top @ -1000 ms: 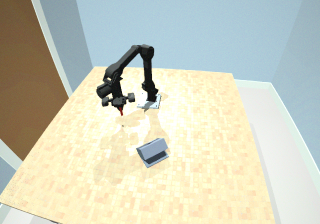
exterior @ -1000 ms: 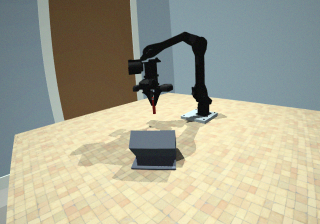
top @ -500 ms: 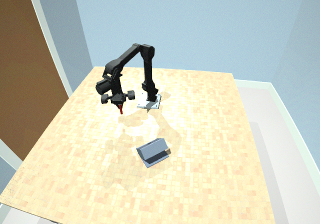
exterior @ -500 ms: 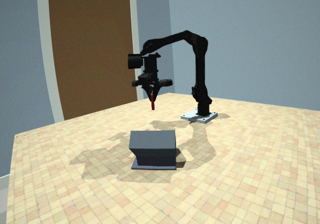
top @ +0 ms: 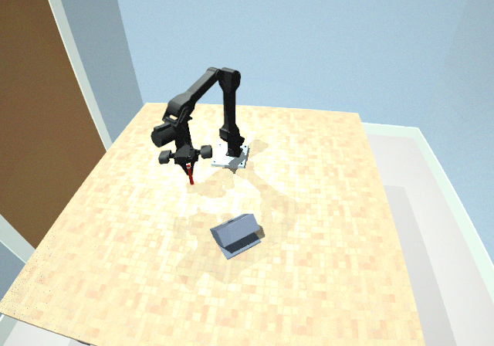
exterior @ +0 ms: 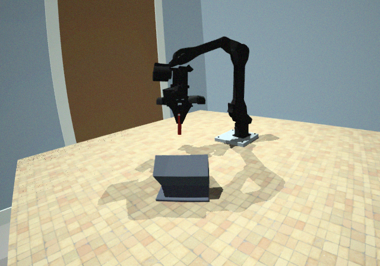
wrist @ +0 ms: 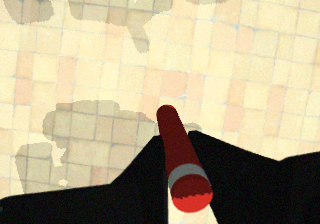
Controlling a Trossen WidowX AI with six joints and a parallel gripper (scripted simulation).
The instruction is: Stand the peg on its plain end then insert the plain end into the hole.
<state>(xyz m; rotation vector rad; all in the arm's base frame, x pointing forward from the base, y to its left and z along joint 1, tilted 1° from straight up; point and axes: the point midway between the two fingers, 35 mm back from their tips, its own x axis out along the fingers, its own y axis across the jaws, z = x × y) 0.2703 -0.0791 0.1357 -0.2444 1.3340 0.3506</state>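
Now: the grey sloped panel 140 mm ahead of my gripper tip, 210 mm to the left of it and 70 mm below it. From my gripper tip the other things lie so: red peg (20 mm above).
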